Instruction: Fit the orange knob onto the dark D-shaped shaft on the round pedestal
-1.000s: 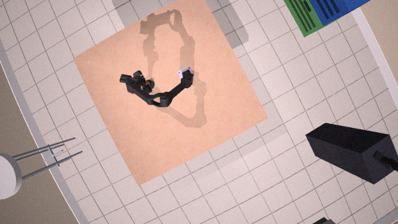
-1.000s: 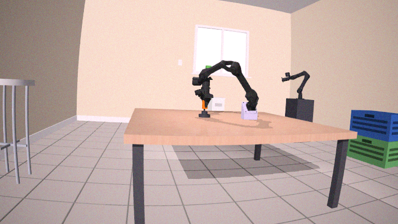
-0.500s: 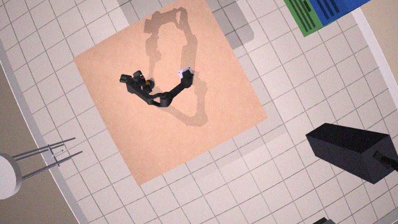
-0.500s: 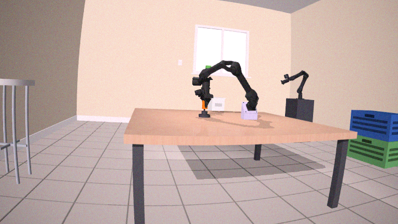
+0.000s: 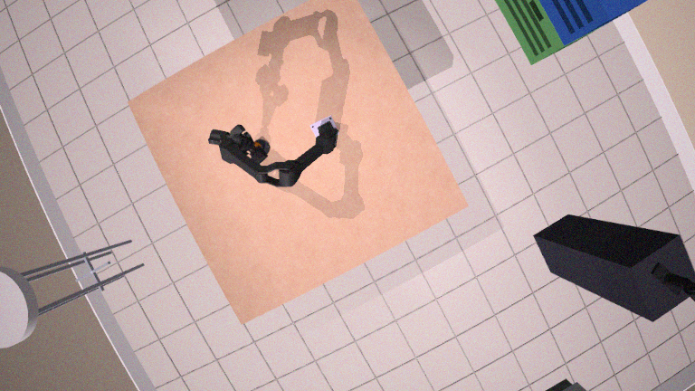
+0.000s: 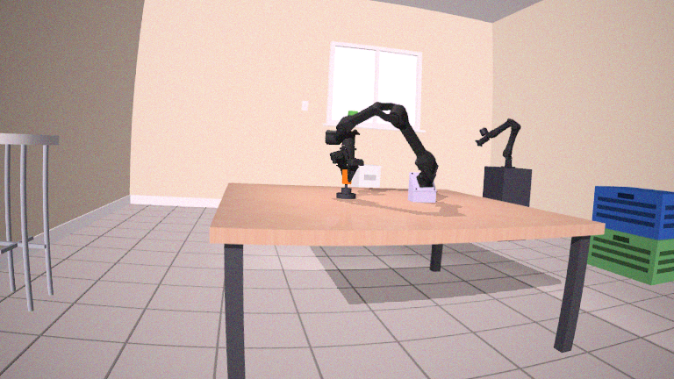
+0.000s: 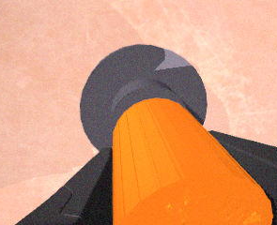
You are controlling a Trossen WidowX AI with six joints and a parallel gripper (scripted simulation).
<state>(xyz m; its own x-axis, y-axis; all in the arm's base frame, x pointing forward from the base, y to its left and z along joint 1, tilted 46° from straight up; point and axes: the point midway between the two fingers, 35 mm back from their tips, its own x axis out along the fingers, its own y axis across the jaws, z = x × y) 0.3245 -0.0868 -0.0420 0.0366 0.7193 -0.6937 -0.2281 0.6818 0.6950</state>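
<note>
Now: gripper tip 2 cm below the orange knob. From my gripper tip the other things lie so: round pedestal 4 cm below.
</note>
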